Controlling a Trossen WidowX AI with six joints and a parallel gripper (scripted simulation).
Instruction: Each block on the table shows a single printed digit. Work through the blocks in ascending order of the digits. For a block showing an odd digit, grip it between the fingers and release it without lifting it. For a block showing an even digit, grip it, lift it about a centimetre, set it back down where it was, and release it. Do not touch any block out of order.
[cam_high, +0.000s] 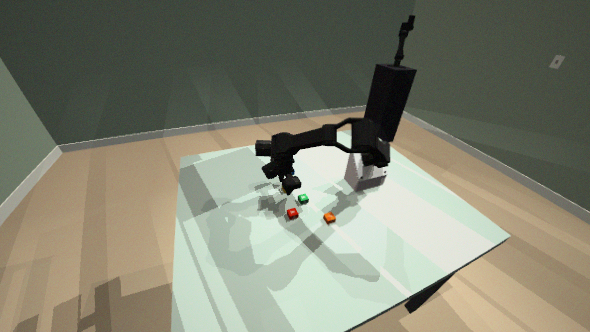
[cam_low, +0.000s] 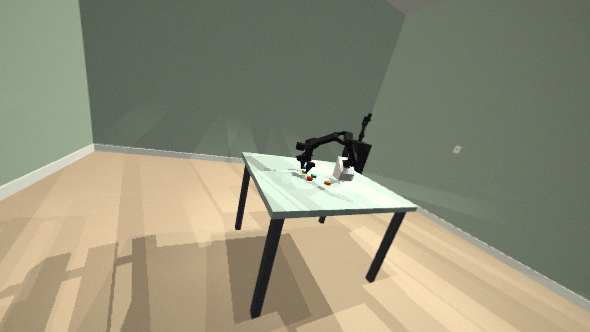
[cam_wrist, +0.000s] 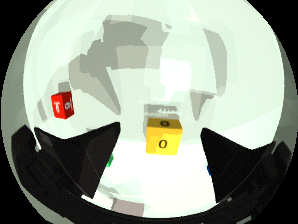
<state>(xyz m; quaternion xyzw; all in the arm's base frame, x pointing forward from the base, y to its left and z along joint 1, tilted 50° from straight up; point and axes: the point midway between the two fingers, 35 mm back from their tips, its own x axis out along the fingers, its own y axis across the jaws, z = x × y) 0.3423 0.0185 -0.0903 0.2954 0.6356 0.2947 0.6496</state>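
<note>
My gripper tip is 1 cm past the yellow block. Round my gripper tip: blue block (6 cm behind, 10 cm to the right); green block (5 cm behind, 8 cm to the left); red block (2 cm ahead, 13 cm to the left).
</note>
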